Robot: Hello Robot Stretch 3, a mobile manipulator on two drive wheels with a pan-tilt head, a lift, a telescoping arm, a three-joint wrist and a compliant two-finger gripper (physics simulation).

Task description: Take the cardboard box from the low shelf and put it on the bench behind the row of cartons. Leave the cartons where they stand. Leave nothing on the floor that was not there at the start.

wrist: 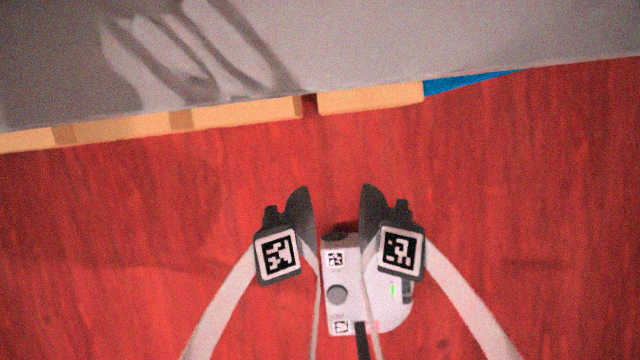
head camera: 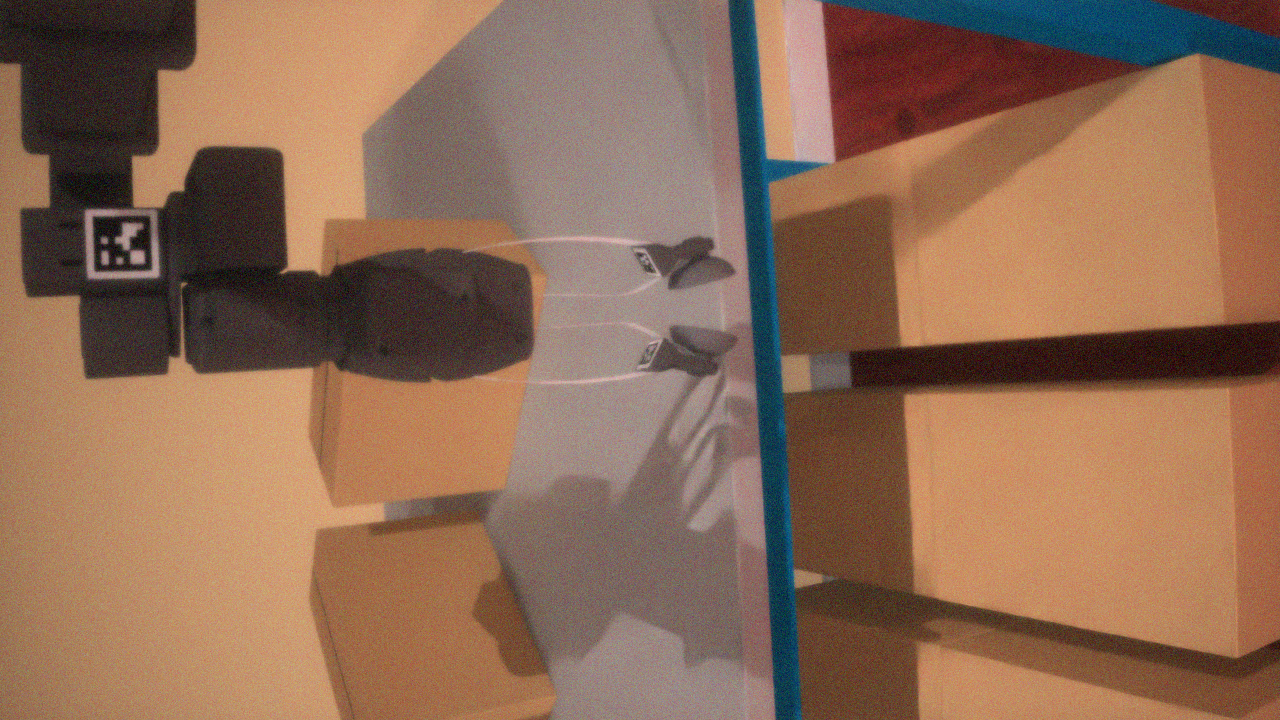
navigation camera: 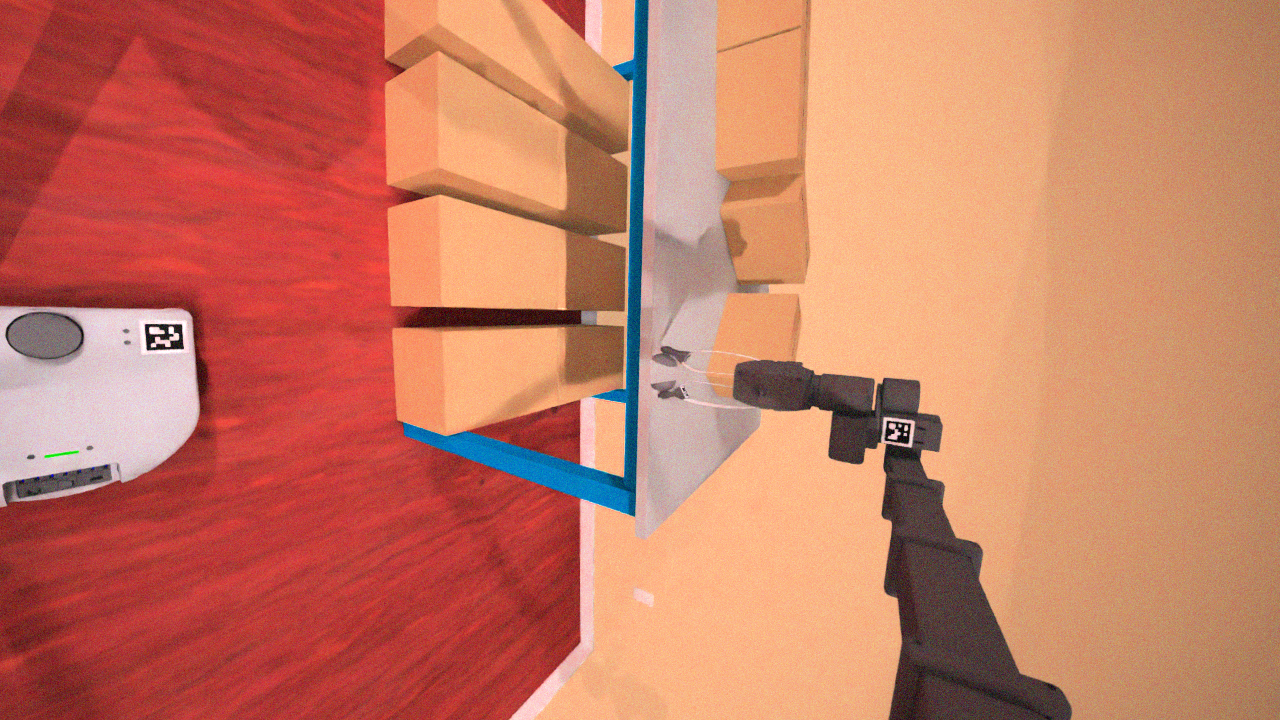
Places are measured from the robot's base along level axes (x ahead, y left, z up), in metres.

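Where they show: gripper, fingertip midpoint: [wrist: 335, 208] [head camera: 729, 306] [navigation camera: 653, 371]; robot's base, link origin: [wrist: 337, 272] [navigation camera: 48, 333].
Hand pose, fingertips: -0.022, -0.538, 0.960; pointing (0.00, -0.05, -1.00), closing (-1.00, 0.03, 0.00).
Each offset is from my fingertips to the top centre of the thing, as dx, dy, dz. Level surfaces: height alone.
My gripper [head camera: 702, 305] [navigation camera: 664, 373] [wrist: 335, 208] is open, with its two fingertips apart and no object between them. It points down by the front edge of the grey top {dz -0.046} [head camera: 599, 170] [navigation camera: 682, 98] [wrist: 425, 35]. Cardboard boxes stand at the back of this top by the wall: one {+0.022, -0.470, +0.134} [head camera: 420, 438] [navigation camera: 760, 322] partly behind my wrist, one {+0.317, -0.521, +0.134} [head camera: 420, 608] [navigation camera: 769, 232] set at an angle, and others further along. Several long cartons stand in a row lower down, under the front edge, among them the end one [head camera: 1056, 241] [navigation camera: 510, 376] [wrist: 370, 98]. I cannot tell which box is the task's.
A blue frame [head camera: 763, 304] [navigation camera: 537, 470] runs along the top's front and low down past the end carton. The arm [navigation camera: 939, 591] reaches along the wall [navigation camera: 1145, 268]. My white base [navigation camera: 98, 385] [wrist: 345, 310] stands on the red floor {dz -0.960} [navigation camera: 295, 582] [wrist: 125, 200], apart from the cartons.
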